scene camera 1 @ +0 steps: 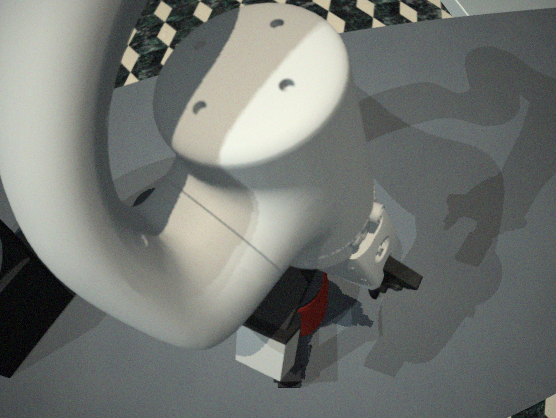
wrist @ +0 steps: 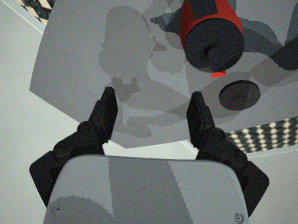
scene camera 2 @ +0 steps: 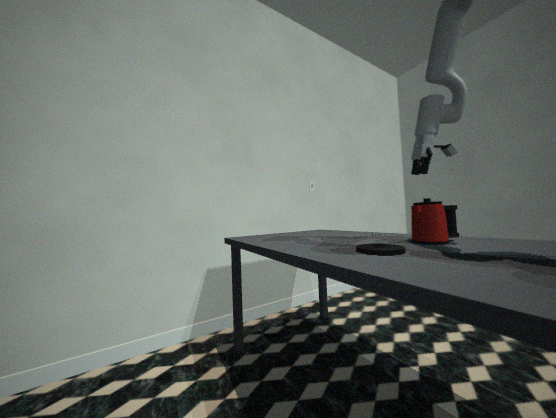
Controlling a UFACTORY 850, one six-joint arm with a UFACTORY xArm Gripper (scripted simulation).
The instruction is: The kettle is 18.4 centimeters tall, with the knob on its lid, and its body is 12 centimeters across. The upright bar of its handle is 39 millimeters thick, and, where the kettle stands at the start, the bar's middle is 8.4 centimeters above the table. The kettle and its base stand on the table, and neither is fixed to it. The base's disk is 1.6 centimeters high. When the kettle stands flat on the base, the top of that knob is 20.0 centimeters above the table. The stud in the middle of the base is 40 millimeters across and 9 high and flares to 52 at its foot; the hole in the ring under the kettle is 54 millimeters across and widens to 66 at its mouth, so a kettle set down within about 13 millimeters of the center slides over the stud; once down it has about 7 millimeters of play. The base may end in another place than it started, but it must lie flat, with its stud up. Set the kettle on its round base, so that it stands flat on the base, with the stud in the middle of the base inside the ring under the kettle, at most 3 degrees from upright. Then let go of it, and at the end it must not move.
Note:
The pictures show: the gripper and a round black base.
The gripper shows as well in the wrist view.

